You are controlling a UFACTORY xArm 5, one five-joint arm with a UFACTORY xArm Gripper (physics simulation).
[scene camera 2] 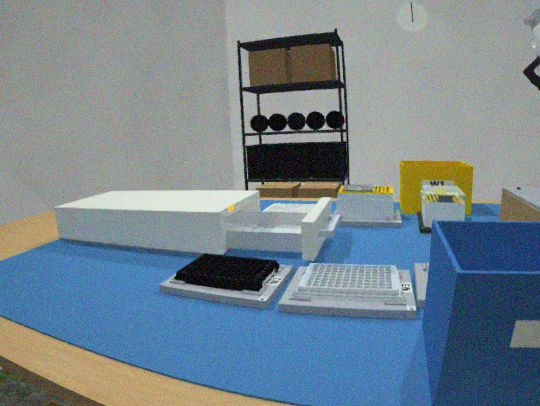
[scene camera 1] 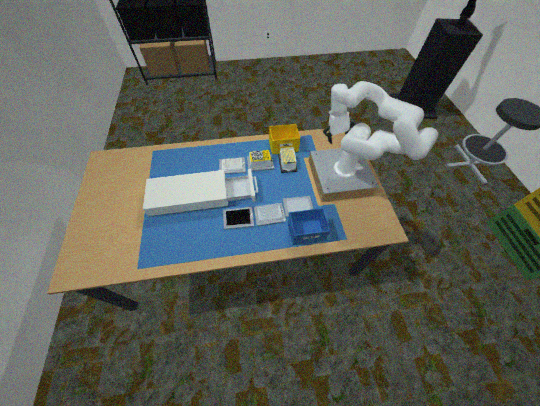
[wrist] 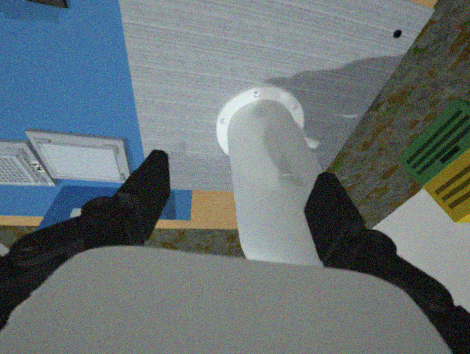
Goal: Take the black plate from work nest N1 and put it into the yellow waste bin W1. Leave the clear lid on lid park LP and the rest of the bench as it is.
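Frame: origin at the arm's base, x ahead, y down, z left, level; metres.
Where they show: gripper, fingertip midpoint: (scene camera 1: pixel 338 140) (wrist: pixel 241 182); arm's base at its link origin: (scene camera 1: pixel 344 169) (wrist: pixel 259 127).
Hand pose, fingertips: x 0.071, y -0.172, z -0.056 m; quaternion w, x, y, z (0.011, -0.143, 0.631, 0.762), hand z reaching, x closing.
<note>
Each offset is from my fingertips to the centre of the thing. "spot": to the spot under its first point.
The black plate @(dx +0.540, dy +0.239, dz +0.352 m) (scene camera 1: pixel 239 217) (scene camera 2: pixel 227 271) lies flat in a grey work nest @(dx +0.540, dy +0.249, dz +0.352 m) (scene camera 2: pixel 215 297) at the front of the blue mat; the nest's label is hard to read. The yellow waste bin @(dx +0.281, dy +0.198, dz -0.212 m) (scene camera 1: pixel 276 145) (scene camera 2: pixel 411 180), marked W1 in the scene camera 2 view, stands open-topped at the back of the mat. My gripper (scene camera 1: pixel 331 137) (wrist: pixel 241 182) is open and empty, high above the robot's base side of the bench, away from the plate and right of the bin in the scene camera 1 view. I cannot tell surely which holder is lid park LP.
A white box unit (scene camera 1: pixel 186 191) (scene camera 2: pixel 145 220) with an open drawer stands behind the black plate. A light plate @(dx +0.367, dy +0.239, dz +0.325 m) (scene camera 1: pixel 270 213) (scene camera 2: pixel 350 280) sits beside it. A blue bin @(dx +0.169, dy +0.198, dz +0.427 m) (scene camera 1: pixel 309 225) (scene camera 2: pixel 475 310) stands front right. Yellow-topped boxes @(dx +0.433, dy +0.213, dz -0.052 m) (scene camera 1: pixel 260 157) @(spot: dx +0.258, dy +0.180, dz -0.044 m) (scene camera 1: pixel 288 156) stand near the waste bin.
</note>
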